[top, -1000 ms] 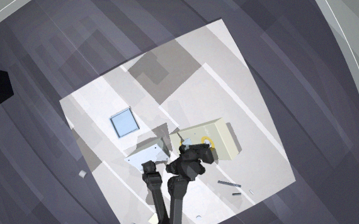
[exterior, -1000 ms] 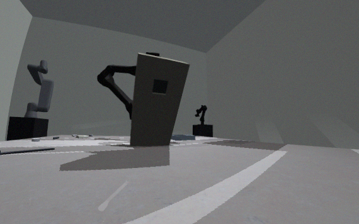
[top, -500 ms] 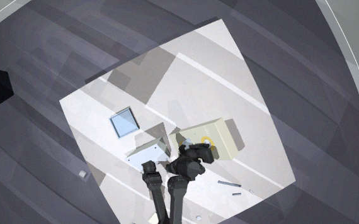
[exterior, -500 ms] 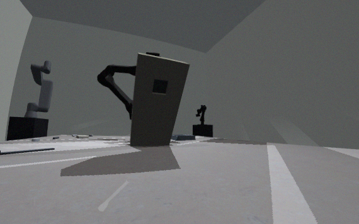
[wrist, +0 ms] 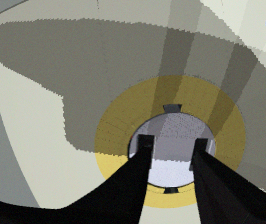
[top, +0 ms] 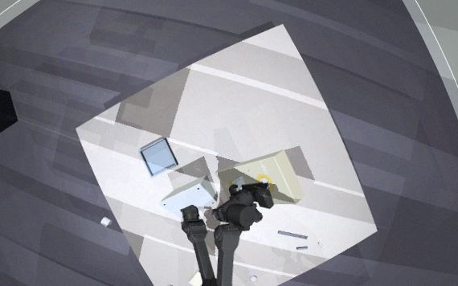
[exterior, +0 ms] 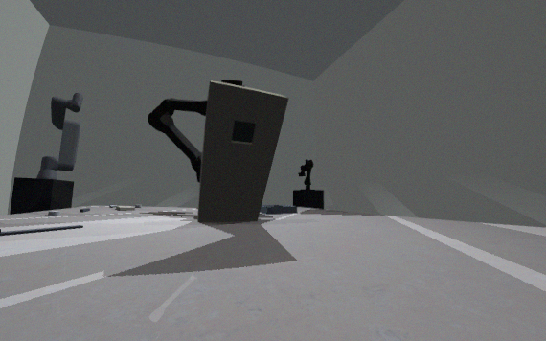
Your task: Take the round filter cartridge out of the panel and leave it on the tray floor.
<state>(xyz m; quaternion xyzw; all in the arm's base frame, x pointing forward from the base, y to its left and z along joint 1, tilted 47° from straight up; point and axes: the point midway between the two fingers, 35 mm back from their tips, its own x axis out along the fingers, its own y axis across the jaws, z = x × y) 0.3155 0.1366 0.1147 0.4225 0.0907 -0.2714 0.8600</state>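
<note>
The round filter cartridge lies 10 mm ahead of my gripper tip and 10 mm below it. Round my gripper tip: cream service panel 30 mm behind, 80 mm below; blue tray 420 mm behind, 270 mm to the left, 250 mm below.
</note>
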